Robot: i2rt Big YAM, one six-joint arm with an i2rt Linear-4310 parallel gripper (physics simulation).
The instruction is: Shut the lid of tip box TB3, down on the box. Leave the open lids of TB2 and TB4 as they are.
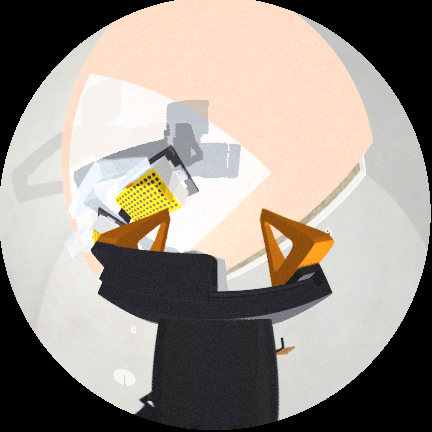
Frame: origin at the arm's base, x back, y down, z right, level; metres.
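Where they show: gripper, fingertip midpoint: (214, 213).
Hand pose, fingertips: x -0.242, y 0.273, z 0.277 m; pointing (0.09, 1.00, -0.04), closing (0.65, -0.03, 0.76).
Things, the pixels of their top centre, and the offset from my fingertips. "*": a spot on its surface instead. Level surfaces: height alone.
- dark holder at a spot on its surface: (188, 176) * dy +0.122, dx -0.016, dz -0.044 m
- pale translucent lid at a spot on its surface: (117, 170) * dy +0.005, dx -0.100, dz -0.038 m
- yellow rack at its top centre: (100, 247) dy +0.055, dx -0.086, dz -0.369 m
- white mat at its surface level: dy +0.130 m
- peach table top at its surface level: dy +0.133 m
A tip box with a yellow, hole-dotted rack (150, 195) stands left of centre, turned at an angle, in a dark holder (188, 176). A pale translucent lid (117, 170) stands open at its left side. Part of another yellow rack (96, 236) shows further left and lower, partly behind the left finger, with pale translucent parts around it. I cannot read any labels, so I cannot tell which box is TB3, TB2 or TB4. My gripper (214, 213) is open, with nothing between its orange fingers. Its left fingertip appears near the lower right edge of the yellow rack; the gap in height is unclear.
The boxes stand on a white mat (222, 197) on a peach table top (300, 100). Shadows of the arm and gripper fall on the mat behind the boxes. The table's edge curves along the right side. A pale grey block shows partly behind my gripper's body.
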